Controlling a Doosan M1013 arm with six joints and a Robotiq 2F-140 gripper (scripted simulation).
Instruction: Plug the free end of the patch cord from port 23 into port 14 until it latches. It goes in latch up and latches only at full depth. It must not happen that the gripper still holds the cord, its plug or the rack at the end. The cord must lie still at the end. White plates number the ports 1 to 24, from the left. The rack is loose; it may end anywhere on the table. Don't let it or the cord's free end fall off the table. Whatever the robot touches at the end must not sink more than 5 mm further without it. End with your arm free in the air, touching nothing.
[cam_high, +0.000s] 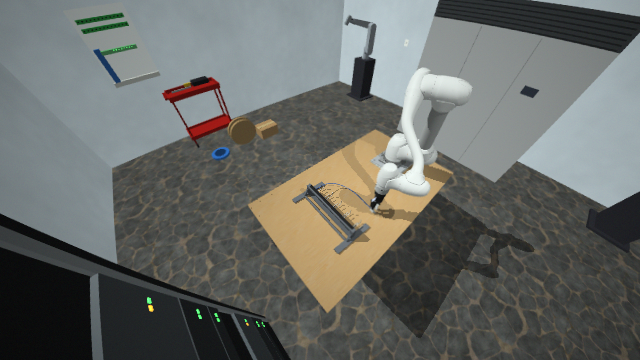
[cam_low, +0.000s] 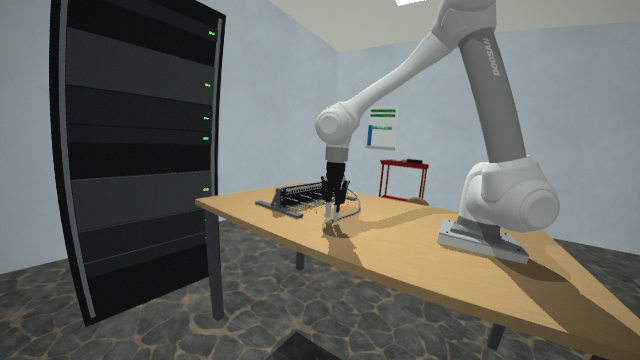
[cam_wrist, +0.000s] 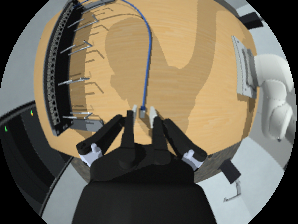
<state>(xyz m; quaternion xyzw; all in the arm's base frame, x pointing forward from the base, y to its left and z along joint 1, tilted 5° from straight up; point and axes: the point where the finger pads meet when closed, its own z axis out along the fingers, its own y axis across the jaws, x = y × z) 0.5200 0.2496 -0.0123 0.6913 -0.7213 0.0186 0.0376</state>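
Right now my hand is 10 mm to the right of the free end of patch cord and 40 mm above it.
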